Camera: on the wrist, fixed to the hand. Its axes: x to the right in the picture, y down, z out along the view.
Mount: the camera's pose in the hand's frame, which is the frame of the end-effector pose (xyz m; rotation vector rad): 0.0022 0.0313 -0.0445 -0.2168 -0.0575 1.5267
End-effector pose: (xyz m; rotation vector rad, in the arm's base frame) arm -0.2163 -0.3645 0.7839 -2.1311 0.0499 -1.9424
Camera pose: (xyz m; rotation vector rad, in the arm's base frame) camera -0.2552 -0.4025 0.7828 -1.3249 1.4139 -0.9008
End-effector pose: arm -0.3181 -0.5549 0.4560 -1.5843 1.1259 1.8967
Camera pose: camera -0.3151 -0.6089 0.4627 0.3400 -1.5727 -1.7738
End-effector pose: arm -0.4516 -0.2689 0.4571 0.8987 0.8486 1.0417
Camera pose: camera -0.5016 -0.2502 0.4679 1.3654 -0.1900 2.3121
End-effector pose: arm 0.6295 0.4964 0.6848 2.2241 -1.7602 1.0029
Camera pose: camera 0.5830 0.5066 0.7112 -0.3735 2.8026 -0.6061
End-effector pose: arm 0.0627 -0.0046 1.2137 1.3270 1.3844 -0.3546
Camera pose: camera 0.0675 0.0425 1.2406 1.7562 0.0769 0.7540
